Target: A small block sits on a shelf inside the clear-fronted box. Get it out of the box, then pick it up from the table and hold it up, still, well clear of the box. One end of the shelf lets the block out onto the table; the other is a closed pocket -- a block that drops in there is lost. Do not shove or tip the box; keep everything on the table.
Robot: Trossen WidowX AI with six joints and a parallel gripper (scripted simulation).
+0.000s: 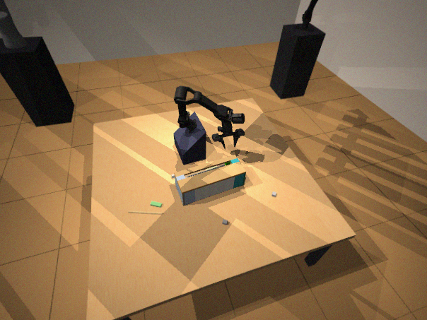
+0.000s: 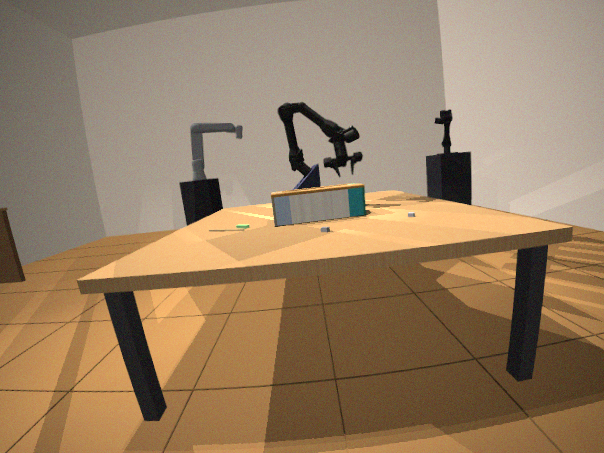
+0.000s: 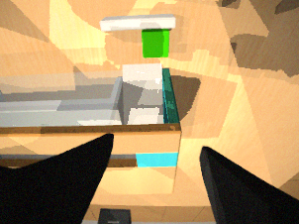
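Now: the small green block 150 mm below my gripper tip and 20 mm behind it. Also, from my gripper tip: long box 150 mm to the right, 100 mm below, 80 mm ahead; then thin stick 540 mm to the right, 210 mm ahead, 160 mm below.
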